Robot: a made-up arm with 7 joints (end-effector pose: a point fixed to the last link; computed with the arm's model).
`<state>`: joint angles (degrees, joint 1 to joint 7).
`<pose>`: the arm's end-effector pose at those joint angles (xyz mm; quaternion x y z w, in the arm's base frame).
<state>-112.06 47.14 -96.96 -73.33 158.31 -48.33 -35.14</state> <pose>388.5 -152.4 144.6 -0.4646 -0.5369 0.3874 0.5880</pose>
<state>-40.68 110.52 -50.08 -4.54 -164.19 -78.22 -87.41</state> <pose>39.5 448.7 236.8 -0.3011 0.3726 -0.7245 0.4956</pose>
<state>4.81 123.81 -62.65 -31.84 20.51 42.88 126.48</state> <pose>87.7 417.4 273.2 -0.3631 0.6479 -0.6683 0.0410</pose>
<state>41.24 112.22 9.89 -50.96 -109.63 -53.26 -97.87</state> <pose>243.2 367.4 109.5 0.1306 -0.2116 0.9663 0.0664</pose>
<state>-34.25 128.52 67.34 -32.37 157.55 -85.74 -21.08</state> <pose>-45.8 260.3 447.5 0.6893 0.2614 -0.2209 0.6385</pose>
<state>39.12 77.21 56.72 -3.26 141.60 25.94 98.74</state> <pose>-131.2 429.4 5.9 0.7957 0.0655 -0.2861 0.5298</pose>
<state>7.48 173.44 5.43 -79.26 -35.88 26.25 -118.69</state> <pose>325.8 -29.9 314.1 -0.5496 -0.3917 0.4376 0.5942</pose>
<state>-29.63 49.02 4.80 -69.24 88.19 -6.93 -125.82</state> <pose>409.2 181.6 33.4 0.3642 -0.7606 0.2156 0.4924</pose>
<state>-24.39 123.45 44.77 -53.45 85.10 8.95 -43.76</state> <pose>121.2 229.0 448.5 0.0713 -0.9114 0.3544 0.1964</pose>
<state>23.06 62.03 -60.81 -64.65 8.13 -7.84 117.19</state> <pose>8.5 215.0 -260.5 0.0486 0.2432 0.8233 0.5105</pose>
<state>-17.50 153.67 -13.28 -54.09 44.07 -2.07 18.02</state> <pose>162.4 210.9 445.8 0.4399 -0.7964 0.2603 0.3231</pose>
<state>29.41 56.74 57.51 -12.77 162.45 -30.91 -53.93</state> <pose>-94.4 409.6 -102.7 -0.0439 0.2934 -0.8560 0.4234</pose>
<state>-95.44 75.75 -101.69 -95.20 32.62 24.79 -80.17</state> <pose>400.5 30.0 81.5 0.5289 -0.5407 -0.5565 0.3438</pose>
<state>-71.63 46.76 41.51 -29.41 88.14 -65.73 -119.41</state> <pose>429.2 259.9 160.2 0.2578 -0.4143 0.8709 0.0584</pose>
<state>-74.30 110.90 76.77 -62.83 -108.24 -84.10 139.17</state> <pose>-187.7 208.2 329.5 -0.2300 -0.8494 0.3418 0.3299</pose>
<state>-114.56 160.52 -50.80 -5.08 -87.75 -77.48 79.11</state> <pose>-257.0 304.8 100.9 0.1656 -0.3850 0.7745 0.4738</pose>
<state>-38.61 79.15 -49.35 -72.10 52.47 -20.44 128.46</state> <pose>378.6 212.4 23.0 -0.6397 0.1189 0.6346 0.4169</pose>
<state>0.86 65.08 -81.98 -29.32 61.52 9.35 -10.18</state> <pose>2.1 369.8 -174.6 0.5685 0.0461 0.2741 0.7743</pose>
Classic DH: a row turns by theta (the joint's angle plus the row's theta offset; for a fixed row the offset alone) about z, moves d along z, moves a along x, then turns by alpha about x. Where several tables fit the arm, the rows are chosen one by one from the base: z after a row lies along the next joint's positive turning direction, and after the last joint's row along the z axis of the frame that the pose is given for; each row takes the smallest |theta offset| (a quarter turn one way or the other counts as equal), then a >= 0, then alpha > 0; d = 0 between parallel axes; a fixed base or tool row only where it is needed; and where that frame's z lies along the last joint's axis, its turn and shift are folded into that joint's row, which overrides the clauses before.
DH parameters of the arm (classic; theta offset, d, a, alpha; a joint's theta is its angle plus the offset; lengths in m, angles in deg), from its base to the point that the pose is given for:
base (fixed): 0 0.1086 0.024 -70
joint 1: 90 0.009 0.022 90
joint 2: 70 0.003 0.007 -90
joint 3: -90 -0.14 0.001 -90
joint 4: 0 -0.004 -0.033 90
joint 5: 0 -0.286 -0.023 -90
joint 6: 0 0.027 -0.011 90
joint 7: 66.53 -0.0296 -0.0143 32.16
tool (fixed): -3.72 0.0137 0 0

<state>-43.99 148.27 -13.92 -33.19 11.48 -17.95 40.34</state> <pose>-45.3 243.5 463.3 0.3700 -0.8558 0.3350 0.1362</pose>
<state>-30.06 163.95 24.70 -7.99 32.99 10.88 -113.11</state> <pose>-176.7 180.5 456.2 -0.9468 0.1209 -0.2828 0.0945</pose>
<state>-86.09 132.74 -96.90 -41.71 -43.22 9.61 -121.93</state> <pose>47.6 397.2 292.7 0.5720 0.4820 -0.6592 0.0772</pose>
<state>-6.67 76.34 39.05 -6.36 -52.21 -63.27 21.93</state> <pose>53.7 446.5 7.2 0.3002 -0.5700 0.2912 0.7073</pose>
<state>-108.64 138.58 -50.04 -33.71 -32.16 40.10 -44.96</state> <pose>-133.9 356.8 290.2 0.8459 0.0455 0.5163 0.1253</pose>
